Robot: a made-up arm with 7 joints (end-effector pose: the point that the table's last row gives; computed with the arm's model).
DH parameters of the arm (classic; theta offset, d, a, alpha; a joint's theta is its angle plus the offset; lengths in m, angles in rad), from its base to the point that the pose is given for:
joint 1: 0 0.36 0 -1.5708
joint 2: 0 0 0 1.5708
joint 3: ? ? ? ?
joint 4: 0 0 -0.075 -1.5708
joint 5: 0 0.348 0 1.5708
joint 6: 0 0 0.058 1.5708
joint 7: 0 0 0 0
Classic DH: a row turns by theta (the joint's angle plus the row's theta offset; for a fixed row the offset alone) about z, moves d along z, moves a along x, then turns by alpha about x.
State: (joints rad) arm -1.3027 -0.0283 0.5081 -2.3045 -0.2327 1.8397 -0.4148
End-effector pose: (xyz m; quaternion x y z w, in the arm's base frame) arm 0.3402 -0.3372 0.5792 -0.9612 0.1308 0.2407 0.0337
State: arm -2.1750 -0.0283 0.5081 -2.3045 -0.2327 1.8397 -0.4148
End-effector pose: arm -0.0395 -0.4774 0.5792 -0.8159 0.5246 0.2039 0.1322
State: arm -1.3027 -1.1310 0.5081 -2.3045 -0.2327 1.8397 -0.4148
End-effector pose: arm 0.2280 0.0712 0.8295 0.8691 -0.2284 -0.0056 0.4387
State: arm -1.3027 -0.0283 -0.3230 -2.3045 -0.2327 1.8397 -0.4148
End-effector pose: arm -0.0246 -0.4779 0.5803 -0.8291 0.5065 0.1964 0.1323
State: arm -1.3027 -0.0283 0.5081 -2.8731 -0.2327 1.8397 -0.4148
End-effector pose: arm 0.2249 -0.2230 0.4132 -0.8680 0.0877 0.4459 0.1999
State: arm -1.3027 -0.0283 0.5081 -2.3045 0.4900 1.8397 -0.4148
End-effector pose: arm 0.3318 -0.3442 0.5783 -0.9093 0.2924 0.0555 0.2907
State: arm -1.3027 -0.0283 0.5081 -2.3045 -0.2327 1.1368 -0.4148
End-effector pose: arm 0.3140 -0.3242 0.5521 -0.8219 0.1456 0.5107 0.2062
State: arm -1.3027 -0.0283 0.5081 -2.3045 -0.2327 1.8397 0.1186
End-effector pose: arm 0.3402 -0.3372 0.5792 0.8927 -0.3795 -0.2411 0.0309
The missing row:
joint 3: 0 0.411 0.124 1.5708
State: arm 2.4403 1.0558 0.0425 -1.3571 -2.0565 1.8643 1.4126
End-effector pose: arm -0.5865 0.4479 0.1991 -0.2100 -0.6562 -0.7125 0.1327
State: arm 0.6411 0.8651 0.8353 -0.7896 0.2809 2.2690 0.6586
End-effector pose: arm 0.4447 0.6235 0.6852 -0.8377 -0.0998 0.1179 0.5239
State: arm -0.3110 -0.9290 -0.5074 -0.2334 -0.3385 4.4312 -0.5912
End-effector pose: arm -0.5070 0.1149 0.8635 -0.7607 -0.0432 0.2808 0.5836
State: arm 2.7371 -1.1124 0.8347 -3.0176 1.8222 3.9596 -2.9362
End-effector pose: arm -0.0339 -0.1400 0.5731 0.3277 -0.5844 -0.7402 0.0556
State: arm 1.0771 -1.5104 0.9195 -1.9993 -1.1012 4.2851 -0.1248
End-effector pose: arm -0.4777 -0.1417 0.6242 0.7330 -0.3361 -0.5829 0.1001
